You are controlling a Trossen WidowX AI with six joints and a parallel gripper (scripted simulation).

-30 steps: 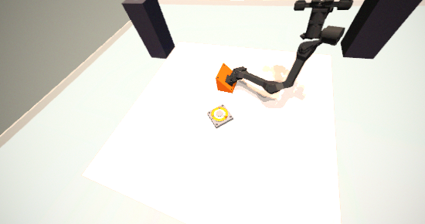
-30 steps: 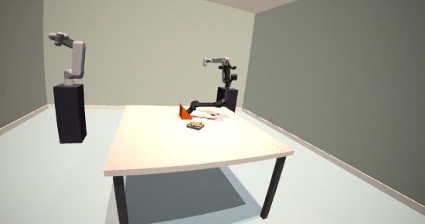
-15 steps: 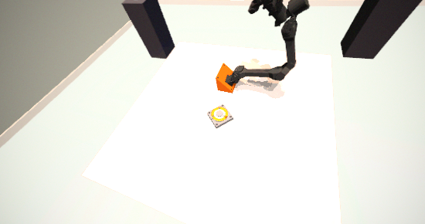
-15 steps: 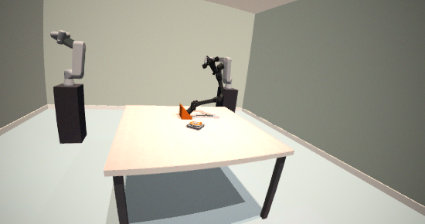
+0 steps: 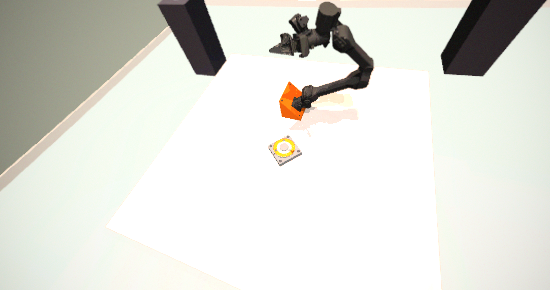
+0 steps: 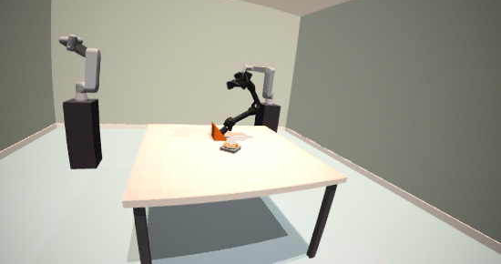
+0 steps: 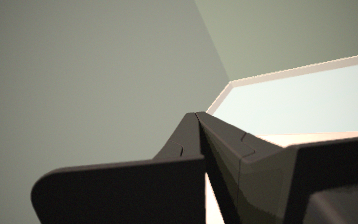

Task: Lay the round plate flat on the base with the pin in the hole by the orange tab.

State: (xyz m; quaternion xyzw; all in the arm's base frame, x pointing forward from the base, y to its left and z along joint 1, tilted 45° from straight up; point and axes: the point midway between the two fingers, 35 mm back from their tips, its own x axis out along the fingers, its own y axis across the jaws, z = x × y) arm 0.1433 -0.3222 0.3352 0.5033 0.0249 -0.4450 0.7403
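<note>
The round orange plate is 470 mm below my gripper tip, 80 mm ahead of it and 40 mm to the left of it.
</note>
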